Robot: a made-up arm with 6 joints. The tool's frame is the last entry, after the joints. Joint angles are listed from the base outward. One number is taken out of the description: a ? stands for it. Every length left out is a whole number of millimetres.
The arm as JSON. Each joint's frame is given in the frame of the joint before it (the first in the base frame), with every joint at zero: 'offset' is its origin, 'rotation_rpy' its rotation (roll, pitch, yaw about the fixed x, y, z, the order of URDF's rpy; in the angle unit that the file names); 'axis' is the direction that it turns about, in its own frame. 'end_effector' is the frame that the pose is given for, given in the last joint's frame.
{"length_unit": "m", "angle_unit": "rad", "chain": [
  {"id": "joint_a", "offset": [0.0, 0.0, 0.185], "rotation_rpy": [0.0, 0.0, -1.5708], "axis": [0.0, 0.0, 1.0]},
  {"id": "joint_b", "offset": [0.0, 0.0, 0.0], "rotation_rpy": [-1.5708, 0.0, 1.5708], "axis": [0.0, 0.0, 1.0]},
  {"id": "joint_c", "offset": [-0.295, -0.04, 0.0], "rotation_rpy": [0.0, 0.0, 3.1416], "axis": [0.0, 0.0, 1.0]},
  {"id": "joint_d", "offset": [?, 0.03, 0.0], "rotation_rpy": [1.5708, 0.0, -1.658], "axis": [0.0, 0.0, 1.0]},
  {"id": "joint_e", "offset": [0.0, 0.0, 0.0], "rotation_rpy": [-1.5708, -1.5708, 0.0], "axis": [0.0, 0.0, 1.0]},
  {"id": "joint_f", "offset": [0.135, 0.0, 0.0], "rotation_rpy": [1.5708, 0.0, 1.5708], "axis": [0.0, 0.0, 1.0]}
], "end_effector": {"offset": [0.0, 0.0, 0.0], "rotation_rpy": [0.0, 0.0, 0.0]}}
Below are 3 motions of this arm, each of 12 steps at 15 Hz.
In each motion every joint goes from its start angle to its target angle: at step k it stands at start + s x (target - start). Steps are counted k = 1, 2, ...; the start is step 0. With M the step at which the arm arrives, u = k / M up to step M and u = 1 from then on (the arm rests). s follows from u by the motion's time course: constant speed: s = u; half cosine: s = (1 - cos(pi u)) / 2; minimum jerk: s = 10 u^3 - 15 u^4 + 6 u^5.
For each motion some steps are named. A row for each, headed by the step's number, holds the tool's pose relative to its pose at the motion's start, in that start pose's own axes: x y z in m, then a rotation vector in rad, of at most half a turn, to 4 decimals.
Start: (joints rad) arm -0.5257 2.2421 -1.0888 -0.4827 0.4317 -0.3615
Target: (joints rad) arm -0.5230 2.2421 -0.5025 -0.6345 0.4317 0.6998
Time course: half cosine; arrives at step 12
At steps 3, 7, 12:
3: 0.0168 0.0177 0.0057 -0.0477 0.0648 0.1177
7: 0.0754 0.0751 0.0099 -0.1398 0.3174 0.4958
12: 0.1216 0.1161 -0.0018 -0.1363 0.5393 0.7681

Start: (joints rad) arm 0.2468 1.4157 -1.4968 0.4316 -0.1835 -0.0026
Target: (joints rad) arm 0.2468 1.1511 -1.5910 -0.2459 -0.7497 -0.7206
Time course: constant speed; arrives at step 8
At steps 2, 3, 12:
2: -0.0492 0.0193 -0.0220 -0.0513 -0.2322 -0.3351
3: -0.0722 0.0306 -0.0366 -0.0647 -0.3549 -0.4989
12: -0.1576 0.0951 -0.1400 0.0015 -1.0280 -1.2580

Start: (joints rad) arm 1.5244 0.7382 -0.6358 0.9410 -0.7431 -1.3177
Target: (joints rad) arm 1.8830 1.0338 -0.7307 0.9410 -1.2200 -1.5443
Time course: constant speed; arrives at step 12
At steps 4, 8, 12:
4: -0.0048 0.0122 0.0195 0.0193 -0.0199 -0.0675
8: -0.0106 0.0292 0.0348 0.0398 -0.0434 -0.1375
12: -0.0175 0.0502 0.0448 0.0623 -0.0711 -0.2082

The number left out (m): -0.172
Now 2 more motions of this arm.
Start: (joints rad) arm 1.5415 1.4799 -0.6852 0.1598 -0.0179 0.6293
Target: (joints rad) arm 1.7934 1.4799 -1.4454 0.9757 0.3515 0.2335
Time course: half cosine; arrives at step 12
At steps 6, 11, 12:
6: -0.0283 0.0999 -0.0238 -0.2939 0.0164 0.1236
11: -0.0382 0.1995 -0.0921 -0.7041 0.1370 0.1907
12: -0.0383 0.2027 -0.0955 -0.7207 0.1424 0.1917

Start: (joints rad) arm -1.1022 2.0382 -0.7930 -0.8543 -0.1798 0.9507
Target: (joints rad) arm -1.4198 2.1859 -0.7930 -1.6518 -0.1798 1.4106
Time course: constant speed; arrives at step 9
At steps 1, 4, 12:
1: 0.0032 -0.0108 0.0030 0.0095 0.0235 -0.0034
4: 0.0152 -0.0431 0.0101 0.0342 0.0986 -0.0101
12: 0.0434 -0.0958 0.0164 0.0618 0.2329 -0.0108

